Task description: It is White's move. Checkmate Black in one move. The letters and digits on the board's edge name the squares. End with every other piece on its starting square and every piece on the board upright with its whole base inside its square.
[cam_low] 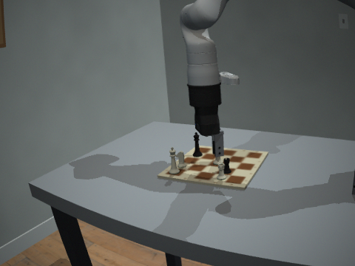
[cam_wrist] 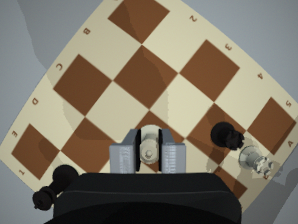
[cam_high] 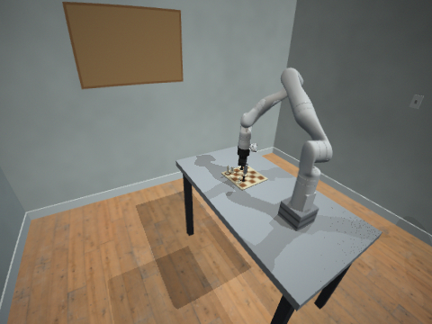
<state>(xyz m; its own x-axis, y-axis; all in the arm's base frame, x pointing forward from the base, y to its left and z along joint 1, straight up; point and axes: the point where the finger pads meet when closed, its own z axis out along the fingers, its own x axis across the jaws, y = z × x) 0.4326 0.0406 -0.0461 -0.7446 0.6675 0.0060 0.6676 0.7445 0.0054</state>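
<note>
The white piece lies 10 mm below my hand. Round my hand: black rook (50 mm behind, 40 mm to the left, 20 mm below); chessboard (40 mm below); black king (80 mm ahead, 20 mm to the right, 10 mm below).
</note>
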